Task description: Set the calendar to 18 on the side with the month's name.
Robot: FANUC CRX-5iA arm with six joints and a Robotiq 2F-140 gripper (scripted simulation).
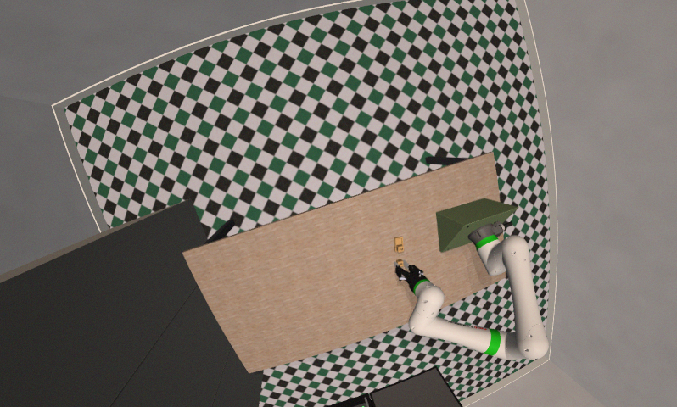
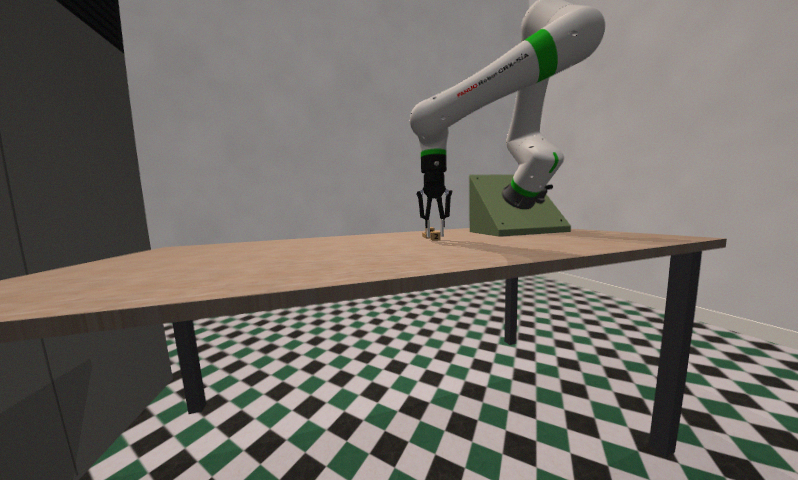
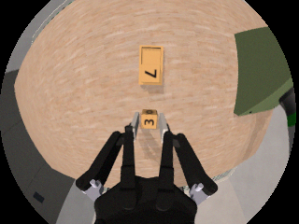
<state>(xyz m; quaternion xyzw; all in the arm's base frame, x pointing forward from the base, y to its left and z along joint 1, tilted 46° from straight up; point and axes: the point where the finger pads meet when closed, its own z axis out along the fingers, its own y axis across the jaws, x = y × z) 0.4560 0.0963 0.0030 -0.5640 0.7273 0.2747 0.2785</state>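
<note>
Now: hand 11 cm to the left of the tray, 4 cm above it and 2 cm past it.
</note>
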